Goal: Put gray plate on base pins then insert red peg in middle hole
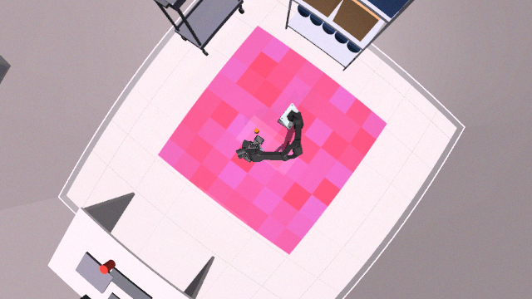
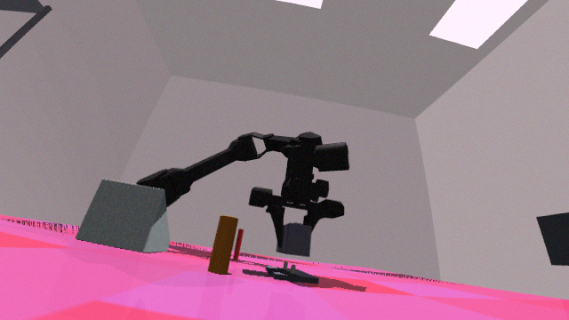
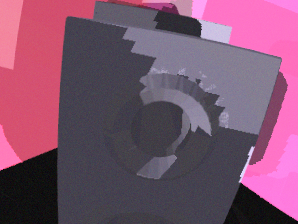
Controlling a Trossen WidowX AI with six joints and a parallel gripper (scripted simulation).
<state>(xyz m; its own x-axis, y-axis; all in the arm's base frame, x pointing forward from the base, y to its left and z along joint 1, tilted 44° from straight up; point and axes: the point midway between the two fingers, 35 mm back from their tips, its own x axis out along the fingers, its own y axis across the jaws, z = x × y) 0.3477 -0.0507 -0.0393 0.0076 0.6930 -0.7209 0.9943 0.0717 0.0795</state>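
Right now my gripper tip is 4 cm above the base. The rest, counted from my gripper tip: red peg (12 cm behind, 19 cm to the left, 1 cm below); then gray plate (3 cm above); then orange cylinder (11 cm behind, 7 cm to the right, 1 cm below).
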